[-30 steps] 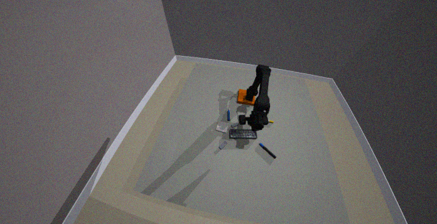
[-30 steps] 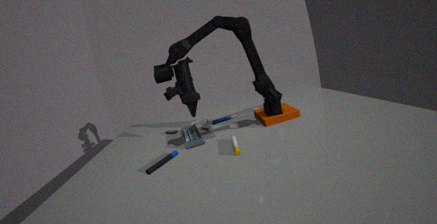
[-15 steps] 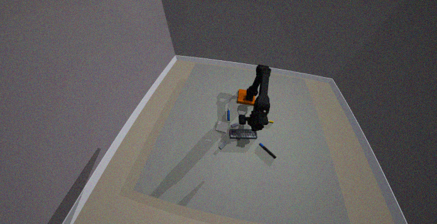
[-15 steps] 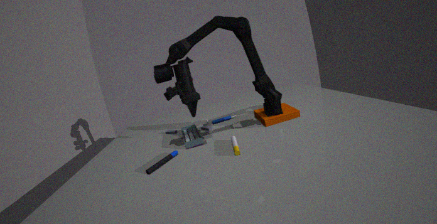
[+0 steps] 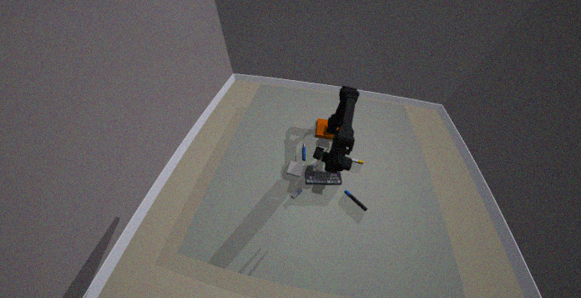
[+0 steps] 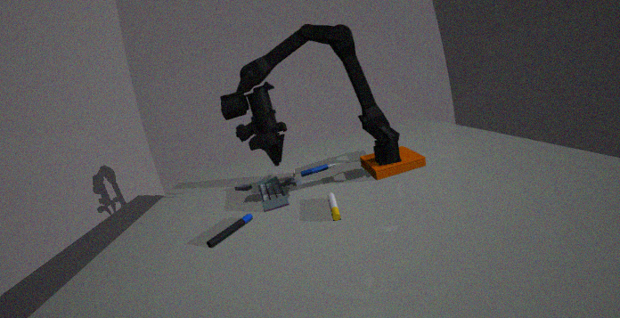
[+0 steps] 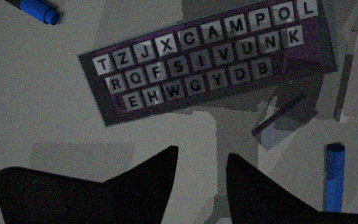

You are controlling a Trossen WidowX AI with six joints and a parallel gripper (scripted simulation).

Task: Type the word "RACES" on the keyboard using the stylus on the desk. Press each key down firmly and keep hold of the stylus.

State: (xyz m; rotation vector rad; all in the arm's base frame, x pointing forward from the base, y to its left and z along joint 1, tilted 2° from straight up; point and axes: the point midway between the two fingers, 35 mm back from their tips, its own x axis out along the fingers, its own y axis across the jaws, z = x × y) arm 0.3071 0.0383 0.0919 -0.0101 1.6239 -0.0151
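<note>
My gripper tip is now 17 cm to the left of the blue stylus, 10 cm past it and 8 cm above it. Round my gripper tip: grey block 18 cm ahead, 11 cm to the right, 9 cm below; then white-and-yellow marker 16 cm to the left, 14 cm behind, 8 cm below; then white pad 17 cm to the right, 9 cm below, 4 cm ahead.
</note>
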